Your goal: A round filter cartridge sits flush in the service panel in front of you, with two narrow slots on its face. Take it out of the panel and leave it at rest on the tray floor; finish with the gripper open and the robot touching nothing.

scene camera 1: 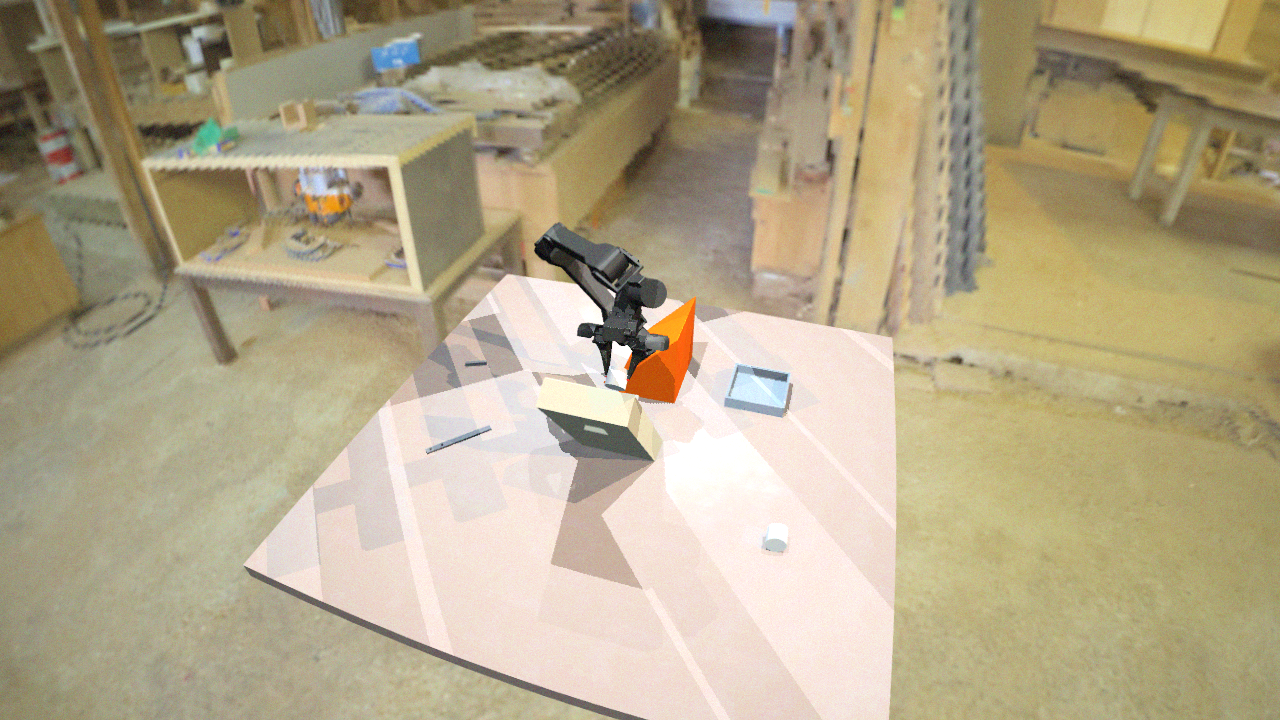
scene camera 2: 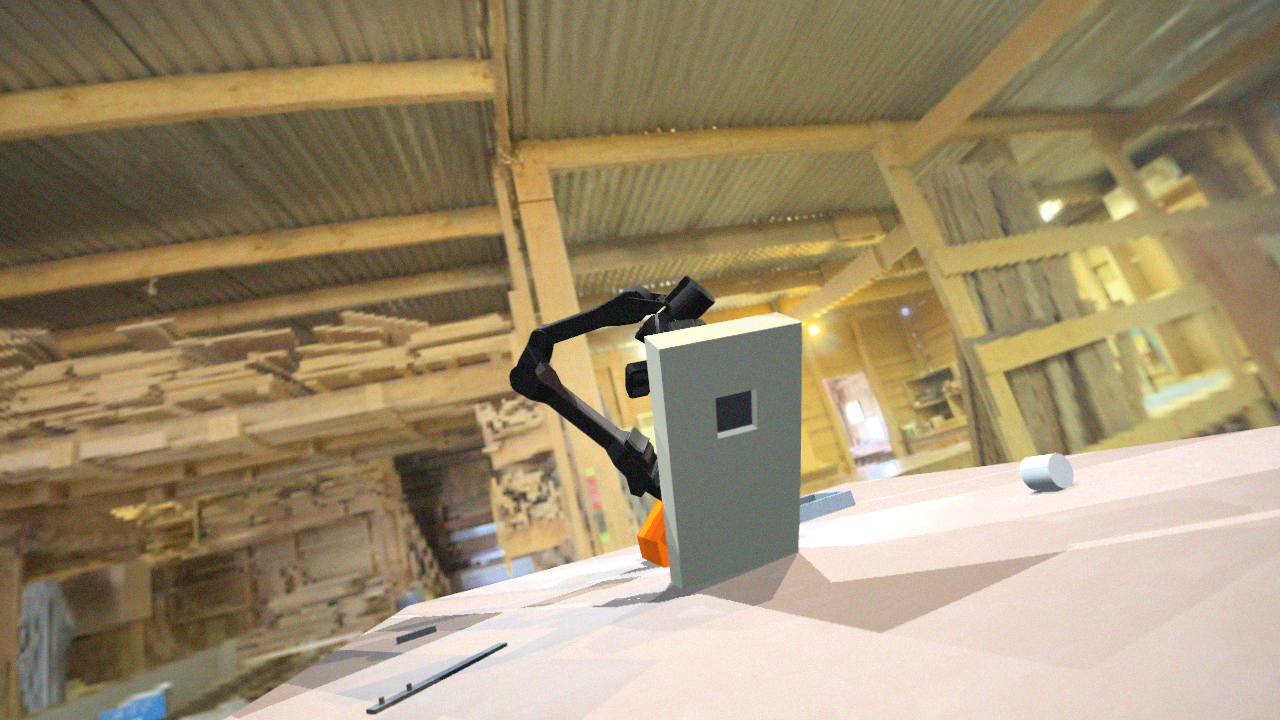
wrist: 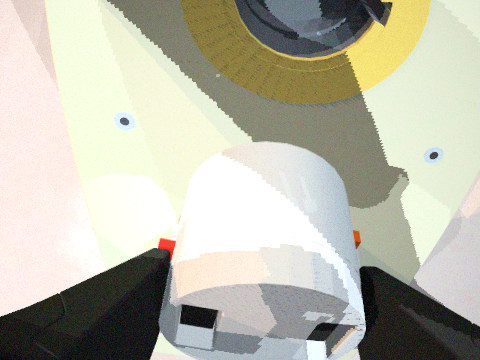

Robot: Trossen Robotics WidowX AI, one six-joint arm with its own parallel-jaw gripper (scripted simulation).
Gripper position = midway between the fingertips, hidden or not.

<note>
I see my gripper (scene camera 1: pixel 617 377), a round filter cartridge (wrist: pixel 265 254) and a cream service panel (scene camera 1: pixel 613 421).
My gripper is seen too in scene camera 2 (scene camera 2: pixel 703 408) and in the wrist view (wrist: pixel 264 276). The cream service panel shows as well in the wrist view (wrist: pixel 147 99). Scene camera 2 does not show the round filter cartridge, which is hidden by the cream service panel.
</note>
